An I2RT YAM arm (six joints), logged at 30 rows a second.
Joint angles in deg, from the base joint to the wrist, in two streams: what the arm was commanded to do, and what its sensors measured. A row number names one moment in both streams.
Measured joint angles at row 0:
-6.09, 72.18, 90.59, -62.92, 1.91, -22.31
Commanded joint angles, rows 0 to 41:
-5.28, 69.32, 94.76, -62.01, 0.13, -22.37
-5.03, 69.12, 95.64, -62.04, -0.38, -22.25
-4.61, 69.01, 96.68, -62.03, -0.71, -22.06
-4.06, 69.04, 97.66, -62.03, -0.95, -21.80
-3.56, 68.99, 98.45, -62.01, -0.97, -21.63
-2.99, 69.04, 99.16, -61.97, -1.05, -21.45
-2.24, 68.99, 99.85, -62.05, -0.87, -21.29
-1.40, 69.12, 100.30, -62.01, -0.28, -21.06
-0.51, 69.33, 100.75, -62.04, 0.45, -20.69
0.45, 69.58, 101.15, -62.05, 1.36, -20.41
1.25, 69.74, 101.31, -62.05, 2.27, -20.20
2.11, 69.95, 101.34, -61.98, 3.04, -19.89
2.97, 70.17, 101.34, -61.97, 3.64, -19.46
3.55, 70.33, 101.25, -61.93, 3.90, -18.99
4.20, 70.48, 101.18, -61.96, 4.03, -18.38
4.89, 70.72, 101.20, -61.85, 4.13, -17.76
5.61, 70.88, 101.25, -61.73, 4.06, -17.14
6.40, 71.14, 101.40, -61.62, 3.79, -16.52
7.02, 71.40, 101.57, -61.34, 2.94, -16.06
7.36, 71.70, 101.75, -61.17, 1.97, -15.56
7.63, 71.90, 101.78, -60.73, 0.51, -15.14
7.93, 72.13, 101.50, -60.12, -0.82, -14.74
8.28, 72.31, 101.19, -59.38, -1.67, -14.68
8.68, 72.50, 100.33, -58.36, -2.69, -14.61
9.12, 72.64, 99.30, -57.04, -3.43, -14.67
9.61, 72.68, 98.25, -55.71, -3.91, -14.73
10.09, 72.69, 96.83, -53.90, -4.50, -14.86
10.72, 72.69, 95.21, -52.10, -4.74, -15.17
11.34, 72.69, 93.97, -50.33, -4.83, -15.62
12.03, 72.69, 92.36, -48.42, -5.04, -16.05
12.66, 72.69, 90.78, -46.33, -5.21, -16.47
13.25, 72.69, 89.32, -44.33, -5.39, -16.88
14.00, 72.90, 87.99, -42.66, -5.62, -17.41
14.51, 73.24, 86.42, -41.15, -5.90, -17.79
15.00, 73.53, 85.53, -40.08, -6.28, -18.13
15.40, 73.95, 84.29, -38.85, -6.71, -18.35
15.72, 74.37, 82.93, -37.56, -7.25, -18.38
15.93, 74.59, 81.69, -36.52, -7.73, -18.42
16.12, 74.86, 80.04, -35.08, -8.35, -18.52
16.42, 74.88, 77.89, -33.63, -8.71, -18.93
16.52, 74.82, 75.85, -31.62, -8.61, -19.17
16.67, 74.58, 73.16, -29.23, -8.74, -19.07
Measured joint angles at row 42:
16.05, 74.52, 77.25, -36.75, -6.61, -18.04
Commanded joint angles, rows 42 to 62:
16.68, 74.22, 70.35, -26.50, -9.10, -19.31
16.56, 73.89, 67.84, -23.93, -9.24, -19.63
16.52, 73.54, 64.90, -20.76, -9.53, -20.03
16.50, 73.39, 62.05, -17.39, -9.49, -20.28
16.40, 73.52, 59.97, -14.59, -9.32, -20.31
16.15, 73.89, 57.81, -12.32, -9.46, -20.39
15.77, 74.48, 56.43, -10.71, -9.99, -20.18
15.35, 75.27, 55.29, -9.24, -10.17, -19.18
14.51, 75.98, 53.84, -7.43, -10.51, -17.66
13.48, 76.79, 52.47, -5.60, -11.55, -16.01
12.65, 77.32, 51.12, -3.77, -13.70, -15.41
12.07, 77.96, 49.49, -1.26, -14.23, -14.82
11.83, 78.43, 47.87, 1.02, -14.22, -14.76
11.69, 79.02, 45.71, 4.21, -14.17, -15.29
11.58, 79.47, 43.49, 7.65, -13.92, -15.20
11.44, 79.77, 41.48, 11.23, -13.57, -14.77
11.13, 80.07, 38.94, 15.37, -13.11, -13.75
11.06, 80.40, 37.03, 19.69, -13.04, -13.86
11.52, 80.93, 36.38, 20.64, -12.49, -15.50
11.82, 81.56, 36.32, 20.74, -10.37, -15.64
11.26, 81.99, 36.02, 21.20, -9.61, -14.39
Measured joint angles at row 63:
11.35, 81.43, 36.62, 10.41, -11.35, -15.88
